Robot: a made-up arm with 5 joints. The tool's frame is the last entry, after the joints.
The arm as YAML. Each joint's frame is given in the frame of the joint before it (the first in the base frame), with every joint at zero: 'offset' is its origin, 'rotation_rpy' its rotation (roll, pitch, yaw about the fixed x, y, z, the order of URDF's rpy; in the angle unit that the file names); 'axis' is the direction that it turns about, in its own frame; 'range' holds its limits. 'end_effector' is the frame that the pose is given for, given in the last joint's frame.
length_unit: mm
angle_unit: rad
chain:
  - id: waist
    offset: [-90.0, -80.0, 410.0]
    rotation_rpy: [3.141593, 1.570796, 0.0]
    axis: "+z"
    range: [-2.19, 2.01]
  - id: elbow
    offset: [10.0, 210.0, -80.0]
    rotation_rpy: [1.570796, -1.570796, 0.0]
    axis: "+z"
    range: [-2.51, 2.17]
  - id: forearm
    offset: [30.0, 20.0, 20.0]
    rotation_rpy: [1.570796, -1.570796, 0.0]
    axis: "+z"
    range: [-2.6, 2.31]
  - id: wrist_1
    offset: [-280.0, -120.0, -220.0]
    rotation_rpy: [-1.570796, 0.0, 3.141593]
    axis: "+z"
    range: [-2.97, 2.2]
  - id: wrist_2
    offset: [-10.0, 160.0, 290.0]
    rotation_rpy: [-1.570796, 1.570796, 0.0]
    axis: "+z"
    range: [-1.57, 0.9]
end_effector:
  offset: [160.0, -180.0, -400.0]
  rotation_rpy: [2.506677, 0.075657, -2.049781]
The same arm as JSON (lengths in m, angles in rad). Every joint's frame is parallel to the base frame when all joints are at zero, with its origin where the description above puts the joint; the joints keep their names.
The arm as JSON. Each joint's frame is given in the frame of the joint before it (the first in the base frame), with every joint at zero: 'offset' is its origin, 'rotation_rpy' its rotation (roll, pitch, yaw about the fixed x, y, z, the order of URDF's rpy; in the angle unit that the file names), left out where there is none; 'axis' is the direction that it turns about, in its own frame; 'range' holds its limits. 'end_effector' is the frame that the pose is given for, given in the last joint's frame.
{
  "length_unit": "m",
  "angle_unit": "rad",
  "chain": [
    {
      "id": "waist",
      "offset": [
        -0.09,
        -0.08,
        0.41
      ],
      "axis": [
        -1.0,
        0.0,
        0.0
      ],
      "range": [
        -2.19,
        2.01
      ]
    },
    {
      "id": "elbow",
      "offset": [
        0.08,
        -0.21,
        -0.01
      ],
      "axis": [
        0.0,
        1.0,
        0.0
      ],
      "range": [
        -2.51,
        2.17
      ]
    },
    {
      "id": "forearm",
      "offset": [
        -0.03,
        0.02,
        0.02
      ],
      "axis": [
        0.0,
        0.0,
        -1.0
      ],
      "range": [
        -2.6,
        2.31
      ]
    },
    {
      "id": "wrist_1",
      "offset": [
        -0.12,
        -0.28,
        0.22
      ],
      "axis": [
        -1.0,
        0.0,
        0.0
      ],
      "range": [
        -2.97,
        2.2
      ]
    },
    {
      "id": "wrist_2",
      "offset": [
        -0.29,
        0.01,
        0.16
      ],
      "axis": [
        0.0,
        0.0,
        1.0
      ],
      "range": [
        -1.57,
        0.9
      ]
    }
  ],
  "end_effector": {
    "offset": [
      0.16,
      -0.18,
      -0.4
    ],
    "rotation_rpy": [
      2.5067,
      0.0757,
      -2.0498
    ]
  }
}

